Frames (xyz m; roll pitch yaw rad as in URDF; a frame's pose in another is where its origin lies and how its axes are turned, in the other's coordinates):
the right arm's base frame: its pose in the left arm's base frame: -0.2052 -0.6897 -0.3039 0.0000 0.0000 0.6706
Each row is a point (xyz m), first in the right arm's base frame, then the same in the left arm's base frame.
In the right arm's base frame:
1: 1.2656 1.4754 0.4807
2: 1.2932 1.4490 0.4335
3: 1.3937 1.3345 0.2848
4: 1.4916 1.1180 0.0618
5: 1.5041 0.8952 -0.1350
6: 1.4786 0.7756 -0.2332
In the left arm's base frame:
1: -0.1306 1.2527 0.1768
2: -0.0925 1.2492 0.1296
3: 0.0574 1.2219 -0.0191
4: 0.2686 1.1132 -0.2421
5: 0.4169 0.9464 -0.4389
6: 0.4712 0.8368 -0.5371

